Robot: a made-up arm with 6 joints.
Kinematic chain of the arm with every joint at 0, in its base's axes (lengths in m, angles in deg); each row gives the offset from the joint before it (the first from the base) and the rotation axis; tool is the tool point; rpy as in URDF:
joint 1: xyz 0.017 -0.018 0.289 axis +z
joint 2: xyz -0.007 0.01 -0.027 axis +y
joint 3: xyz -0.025 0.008 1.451 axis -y
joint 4: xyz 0.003 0 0.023 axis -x
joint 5: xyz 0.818 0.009 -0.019 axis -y
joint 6: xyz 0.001 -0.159 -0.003 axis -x
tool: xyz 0.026 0.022 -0.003 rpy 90 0 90
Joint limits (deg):
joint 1: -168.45..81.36
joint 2: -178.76..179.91
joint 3: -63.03..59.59
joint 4: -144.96..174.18
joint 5: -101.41..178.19
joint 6: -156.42..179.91
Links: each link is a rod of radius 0.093 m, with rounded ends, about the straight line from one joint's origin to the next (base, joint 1, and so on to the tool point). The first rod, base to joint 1, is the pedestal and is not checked.
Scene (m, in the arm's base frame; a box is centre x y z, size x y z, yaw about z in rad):
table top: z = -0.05
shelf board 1: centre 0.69 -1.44 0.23 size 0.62 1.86 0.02 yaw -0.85
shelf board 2: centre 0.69 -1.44 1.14 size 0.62 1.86 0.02 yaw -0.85
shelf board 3: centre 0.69 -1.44 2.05 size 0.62 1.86 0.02 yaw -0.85
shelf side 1: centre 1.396 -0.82 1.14 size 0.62 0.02 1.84 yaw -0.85
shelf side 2: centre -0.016 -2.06 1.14 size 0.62 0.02 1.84 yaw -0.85
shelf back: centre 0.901 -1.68 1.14 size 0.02 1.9 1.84 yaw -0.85
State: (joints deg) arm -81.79 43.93 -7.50 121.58 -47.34 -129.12
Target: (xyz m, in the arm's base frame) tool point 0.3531 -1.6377 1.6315
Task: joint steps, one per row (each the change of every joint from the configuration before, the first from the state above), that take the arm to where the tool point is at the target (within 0.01 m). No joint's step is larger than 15 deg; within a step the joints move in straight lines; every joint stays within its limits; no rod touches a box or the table.
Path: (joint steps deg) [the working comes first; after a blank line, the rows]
Joints at the target: -80.75 34.71 33.63 118.82 -47.53 -129.82
Straight joint move there: touches shelf board 2.

1: -5.30 -4.18 -10.60 -0.04 0.04 0.26
2: -5.30 -4.18 -10.61 -0.03 0.05 0.26
3: -5.29 -4.18 -10.60 -0.04 0.04 0.27
4: 1.53 -5.08 13.87 -0.73 -0.11 -0.29
5: 1.53 -5.08 13.86 -0.73 -0.11 -0.28
6: 1.53 -5.09 13.87 -0.73 -0.11 -0.29
7: 4.12 6.19 10.45 -0.15 0.00 -0.21
8: 4.11 6.19 10.45 -0.16 0.00 -0.21
9: 4.11 6.19 10.44 -0.15 0.01 -0.21

